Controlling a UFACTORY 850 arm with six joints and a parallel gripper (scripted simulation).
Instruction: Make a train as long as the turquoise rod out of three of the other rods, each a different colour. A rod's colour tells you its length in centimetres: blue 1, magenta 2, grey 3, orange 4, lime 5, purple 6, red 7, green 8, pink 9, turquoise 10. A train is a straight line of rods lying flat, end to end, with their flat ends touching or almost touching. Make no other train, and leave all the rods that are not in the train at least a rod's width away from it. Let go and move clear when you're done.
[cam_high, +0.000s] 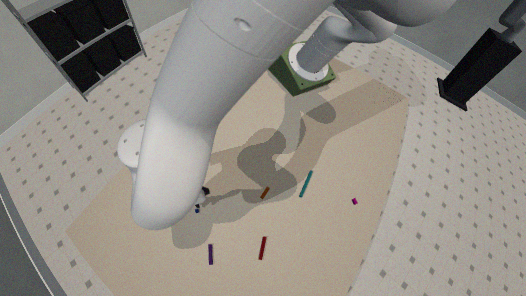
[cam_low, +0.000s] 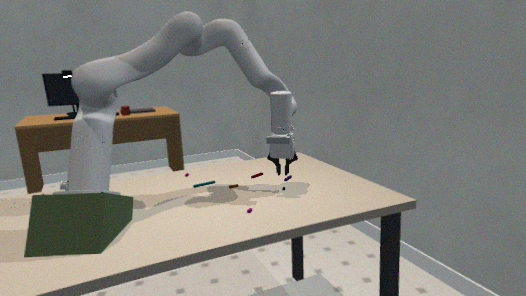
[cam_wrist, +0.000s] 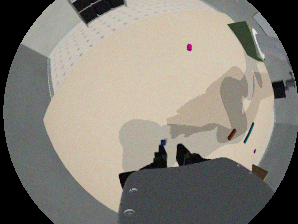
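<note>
Now: the blue rod 8 cm below my hand. Round my hand: red rod 23 cm to the left, 8 cm below; then purple rod 10 cm ahead, 11 cm to the left, 8 cm below; then orange rod 15 cm behind, 15 cm to the left, 8 cm below.
</note>
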